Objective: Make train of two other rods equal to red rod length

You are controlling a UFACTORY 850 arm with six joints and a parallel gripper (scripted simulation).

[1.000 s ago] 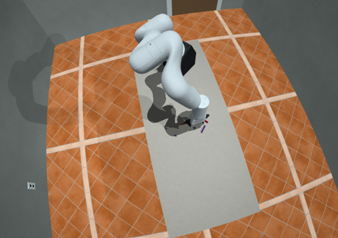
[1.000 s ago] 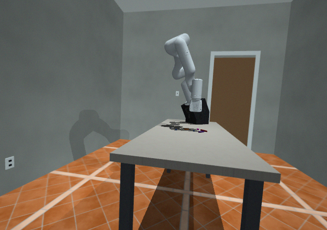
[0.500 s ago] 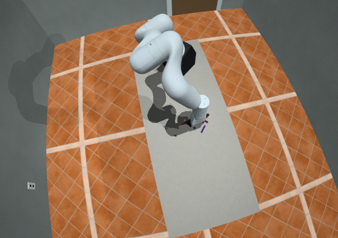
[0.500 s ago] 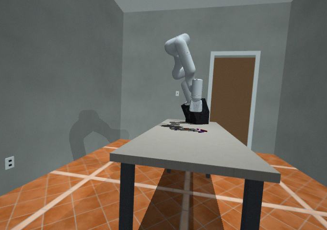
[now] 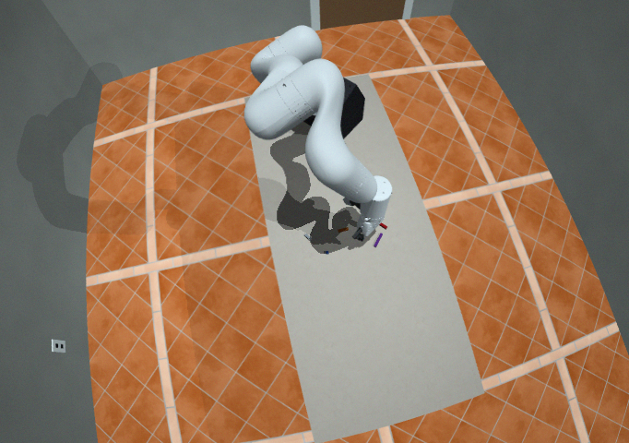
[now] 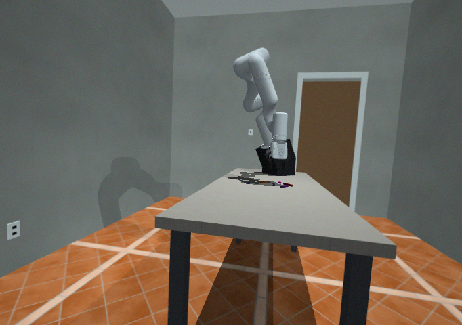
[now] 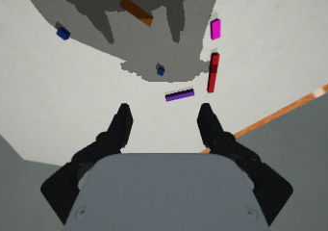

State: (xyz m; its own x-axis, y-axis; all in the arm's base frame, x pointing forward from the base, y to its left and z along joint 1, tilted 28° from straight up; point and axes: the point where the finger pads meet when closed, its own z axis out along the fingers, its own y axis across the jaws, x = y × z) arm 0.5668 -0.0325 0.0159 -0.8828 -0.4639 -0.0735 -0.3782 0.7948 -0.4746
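Right now my hand is 10 cm above the purple rod, 4 cm to the right of it and 3 cm short of it. From my hand the other things lie so: red rod 10 cm below, 8 cm to the left, 4 cm behind; then magenta rod 10 cm below, 9 cm behind, 4 cm to the left; then orange rod 10 cm below, 7 cm to the right, 7 cm behind.
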